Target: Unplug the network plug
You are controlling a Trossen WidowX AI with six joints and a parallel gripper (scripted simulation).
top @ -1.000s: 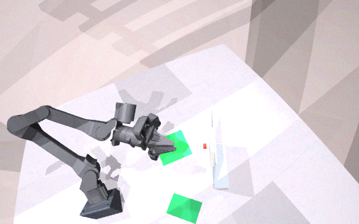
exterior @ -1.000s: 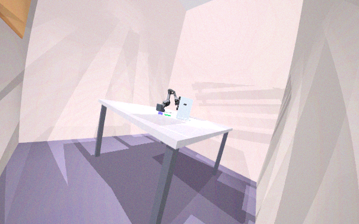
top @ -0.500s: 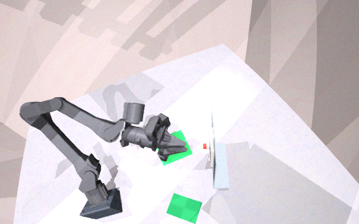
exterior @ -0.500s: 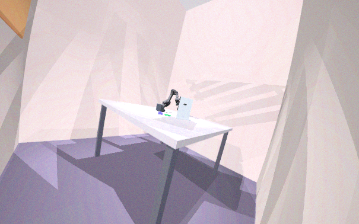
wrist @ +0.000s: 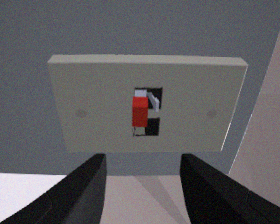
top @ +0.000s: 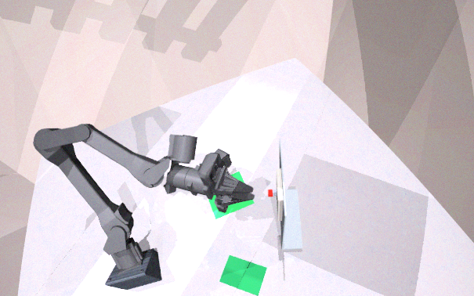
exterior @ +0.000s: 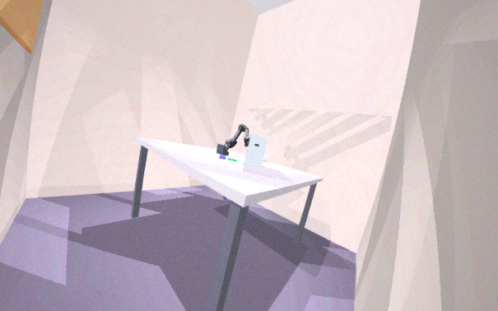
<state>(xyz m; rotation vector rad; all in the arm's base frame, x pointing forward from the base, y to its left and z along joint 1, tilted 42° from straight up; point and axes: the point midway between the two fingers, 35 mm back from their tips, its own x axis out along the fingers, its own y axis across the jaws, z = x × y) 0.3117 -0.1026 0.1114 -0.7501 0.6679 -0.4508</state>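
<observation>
Right now my gripper tip is 4 cm short of the network plug and 2 cm to the left of it. Round my gripper tip: upright panel 6 cm ahead, 4 cm to the right, 6 cm below.
</observation>
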